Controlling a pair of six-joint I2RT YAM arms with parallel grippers.
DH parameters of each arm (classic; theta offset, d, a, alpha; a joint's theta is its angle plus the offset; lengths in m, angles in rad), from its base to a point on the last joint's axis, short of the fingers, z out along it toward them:
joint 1: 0 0.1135 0.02 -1.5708
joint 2: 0 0 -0.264 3.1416
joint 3: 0.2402 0 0.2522 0
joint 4: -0.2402 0 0.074 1.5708
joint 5: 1.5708 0 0 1.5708
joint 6: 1.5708 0.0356 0 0
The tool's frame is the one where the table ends.
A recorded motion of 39 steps. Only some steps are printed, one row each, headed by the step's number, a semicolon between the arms.
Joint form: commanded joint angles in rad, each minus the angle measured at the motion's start. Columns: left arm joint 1, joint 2, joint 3, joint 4, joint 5, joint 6; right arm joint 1, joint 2, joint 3, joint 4, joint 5, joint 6.
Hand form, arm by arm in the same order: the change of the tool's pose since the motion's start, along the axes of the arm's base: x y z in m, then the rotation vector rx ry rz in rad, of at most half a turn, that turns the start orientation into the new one. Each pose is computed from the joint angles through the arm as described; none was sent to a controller.
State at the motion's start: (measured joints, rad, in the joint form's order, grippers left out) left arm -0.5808 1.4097 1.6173 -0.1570 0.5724 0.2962; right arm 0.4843 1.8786 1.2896 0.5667 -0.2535 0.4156
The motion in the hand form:
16: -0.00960 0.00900 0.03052 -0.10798 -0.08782 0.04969; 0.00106 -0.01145 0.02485 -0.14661 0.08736 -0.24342
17: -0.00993 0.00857 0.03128 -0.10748 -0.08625 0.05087; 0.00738 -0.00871 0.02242 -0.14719 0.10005 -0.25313
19: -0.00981 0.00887 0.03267 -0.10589 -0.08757 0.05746; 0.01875 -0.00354 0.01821 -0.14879 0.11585 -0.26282
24: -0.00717 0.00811 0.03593 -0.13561 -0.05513 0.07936; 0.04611 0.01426 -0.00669 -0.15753 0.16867 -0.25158
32: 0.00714 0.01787 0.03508 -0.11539 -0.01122 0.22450; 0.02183 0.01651 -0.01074 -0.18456 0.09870 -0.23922
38: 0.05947 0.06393 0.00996 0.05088 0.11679 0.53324; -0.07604 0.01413 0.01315 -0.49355 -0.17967 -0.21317
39: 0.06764 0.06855 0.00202 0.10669 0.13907 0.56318; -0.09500 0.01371 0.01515 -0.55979 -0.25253 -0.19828
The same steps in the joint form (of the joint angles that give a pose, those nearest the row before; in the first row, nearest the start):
16: 0.0022 -0.0154 0.0522 0.0869 -0.0524 -0.0419; -0.0044 -0.0564 0.0986 -0.3097 0.2466 -0.0655
17: 0.0001 -0.0139 0.0575 0.0813 -0.0558 -0.0418; -0.0048 -0.0291 0.1283 -0.3224 0.2556 -0.0578
19: 0.0005 -0.0116 0.0664 0.0732 -0.0615 -0.0385; -0.0056 0.0207 0.1828 -0.3407 0.2641 -0.0492
24: 0.0003 0.0009 0.0855 0.0780 -0.0893 -0.0833; 0.0004 0.1635 0.3051 -0.3688 0.2574 -0.0262
32: 0.0421 0.0238 0.1252 0.0069 -0.1912 -0.0811; 0.0304 0.0915 0.1659 -0.2603 0.2807 -0.0832
38: 0.2326 0.1061 0.1961 -0.2126 -0.3007 -0.0109; 0.1623 -0.2365 -0.1683 -0.2057 0.4248 -0.4757
39: 0.2527 0.1268 0.2083 -0.2629 -0.3119 0.0239; 0.1940 -0.2948 -0.2292 -0.1849 0.4469 -0.5711

